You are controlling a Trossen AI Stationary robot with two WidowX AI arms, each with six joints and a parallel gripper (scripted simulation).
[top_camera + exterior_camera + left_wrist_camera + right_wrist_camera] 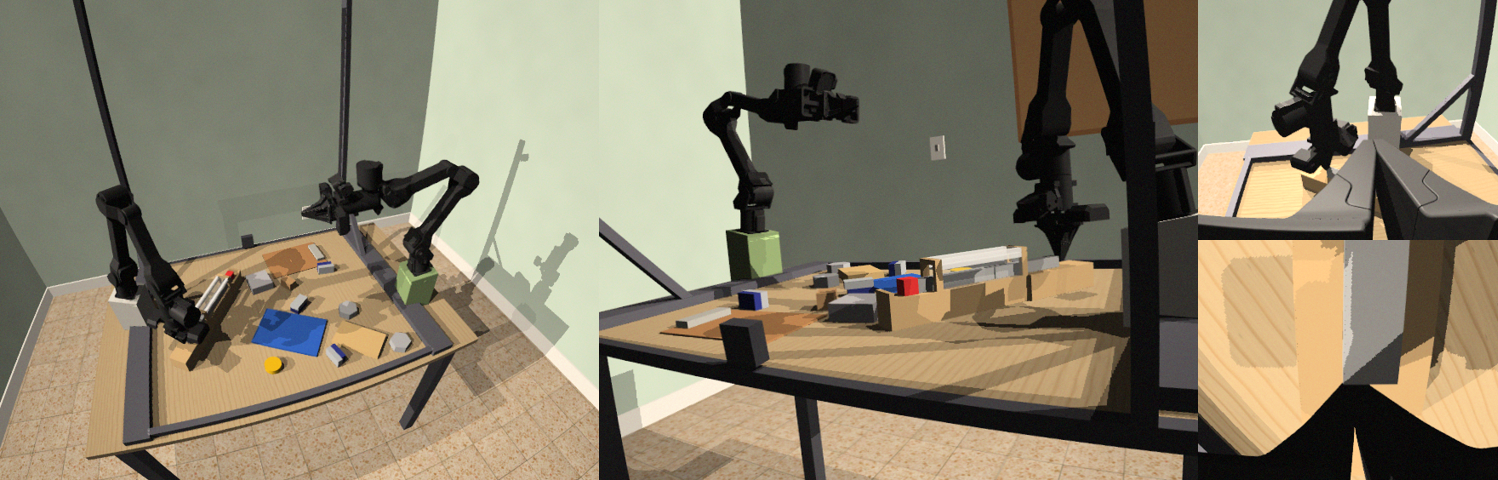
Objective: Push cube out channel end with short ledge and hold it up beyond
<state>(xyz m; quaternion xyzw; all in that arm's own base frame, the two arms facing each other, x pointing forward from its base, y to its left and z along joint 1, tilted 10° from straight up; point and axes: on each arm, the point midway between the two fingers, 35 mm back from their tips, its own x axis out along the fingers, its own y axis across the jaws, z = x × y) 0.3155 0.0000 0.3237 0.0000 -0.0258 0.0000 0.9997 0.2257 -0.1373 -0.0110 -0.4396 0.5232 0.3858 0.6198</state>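
My right hand is 300 mm past the red cube, 120 mm to the right of it and 30 mm above it. Round my right hand: blue mat: 320 mm to the left, 80 mm below, 60 mm behind; then yellow disc: 260 mm to the left, 80 mm below, 70 mm ahead; then tan channel: 170 mm behind, 80 mm to the left, 30 mm below.
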